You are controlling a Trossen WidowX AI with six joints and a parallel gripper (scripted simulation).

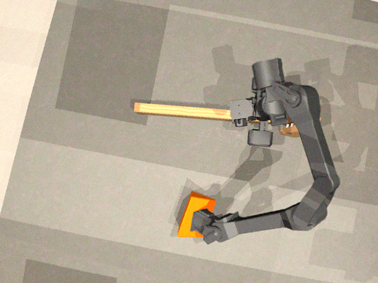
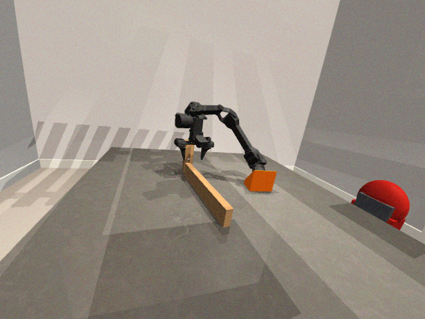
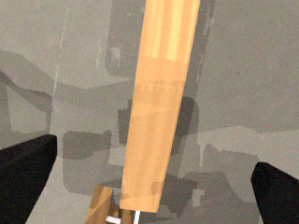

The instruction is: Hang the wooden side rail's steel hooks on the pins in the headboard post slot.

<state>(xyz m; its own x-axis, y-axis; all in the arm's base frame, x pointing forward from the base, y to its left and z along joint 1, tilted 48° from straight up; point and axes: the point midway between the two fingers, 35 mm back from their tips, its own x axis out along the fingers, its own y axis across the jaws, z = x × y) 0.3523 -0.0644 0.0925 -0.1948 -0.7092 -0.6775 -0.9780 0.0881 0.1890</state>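
My gripper tip is 10 mm past the wooden headboard post, 140 mm to the left of it and 20 mm above it.
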